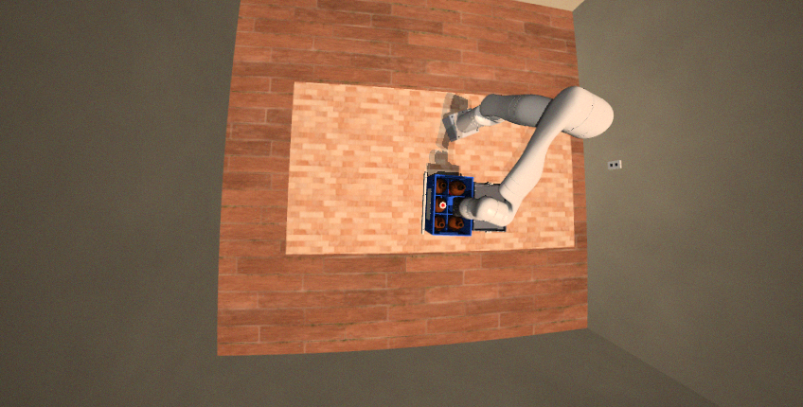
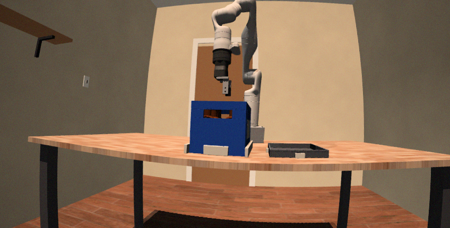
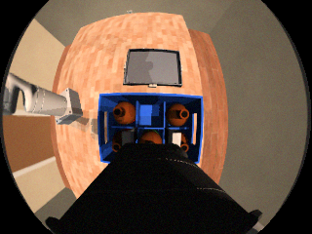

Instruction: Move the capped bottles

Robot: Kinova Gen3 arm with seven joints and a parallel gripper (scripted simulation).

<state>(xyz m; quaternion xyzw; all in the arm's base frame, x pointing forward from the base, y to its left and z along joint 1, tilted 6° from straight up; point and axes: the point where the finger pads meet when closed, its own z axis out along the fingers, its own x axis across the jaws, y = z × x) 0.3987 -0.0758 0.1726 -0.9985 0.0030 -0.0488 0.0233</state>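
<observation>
Now: hand 14 cm above the glass bottle and 5 cm to the left of it. Round my hand: blue crate: 15 cm below; then grey tray: 26 cm to the left, 22 cm below, 1 cm ahead.
</observation>
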